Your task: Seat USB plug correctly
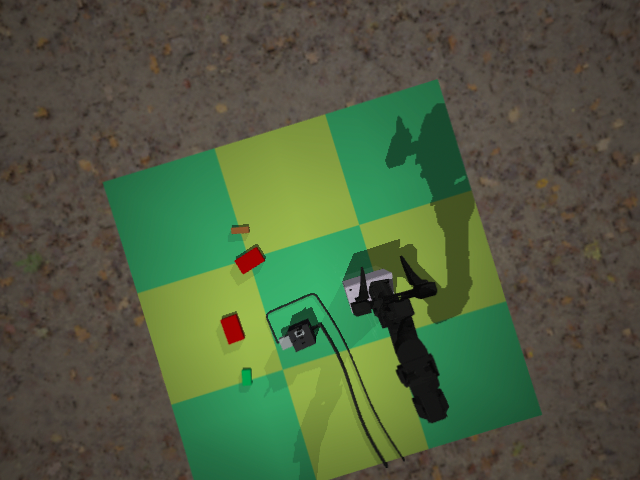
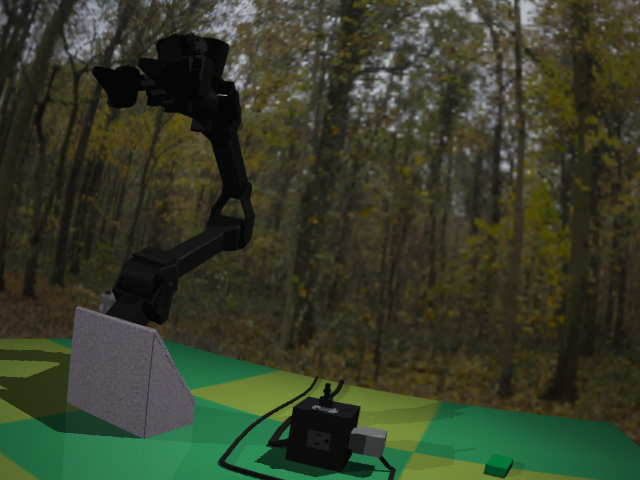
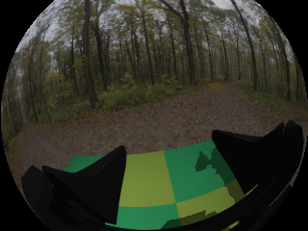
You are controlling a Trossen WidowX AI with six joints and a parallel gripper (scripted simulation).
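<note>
Now: gripper tip 380 mm above the dark USB plug, 250 mm short of it and 240 mm to the right of it. Round my gripper tip: green block: 480 mm ahead, 460 mm below, 390 mm to the left; brown block: 460 mm below, 420 mm ahead, 150 mm to the right; light USB socket: 400 mm below, 250 mm ahead, 240 mm to the left.
</note>
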